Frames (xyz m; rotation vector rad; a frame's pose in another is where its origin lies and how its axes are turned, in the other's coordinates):
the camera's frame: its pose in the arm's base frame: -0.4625 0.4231 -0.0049 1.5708 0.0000 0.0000
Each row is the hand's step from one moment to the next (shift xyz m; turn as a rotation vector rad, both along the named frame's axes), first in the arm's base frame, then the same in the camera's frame.
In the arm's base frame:
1: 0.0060 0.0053 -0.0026 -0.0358 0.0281 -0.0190
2: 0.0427 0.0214 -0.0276 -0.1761 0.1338 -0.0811
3: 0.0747 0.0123 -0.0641 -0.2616 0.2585 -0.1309
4: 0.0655 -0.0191 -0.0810 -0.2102 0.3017 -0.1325
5: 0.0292 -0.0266 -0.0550 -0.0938 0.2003 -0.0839
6: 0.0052 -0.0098 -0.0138 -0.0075 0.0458 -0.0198
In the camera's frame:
1: 0.0060 -0.0026 -0.0053 -0.0358 -0.0190 -0.0281
2: 0.0427 -0.0276 -0.0214 -0.1761 -0.0811 -0.1338
3: 0.0747 -0.0641 -0.0123 -0.2616 -0.1309 -0.2585
4: 0.0655 -0.0810 0.0191 -0.2102 -0.1325 -0.3017
5: 0.0292 -0.0550 0.0266 -0.0938 -0.0839 -0.2003
6: 0.0052 -0.0138 0.0098 -0.0075 -0.0198 -0.0458

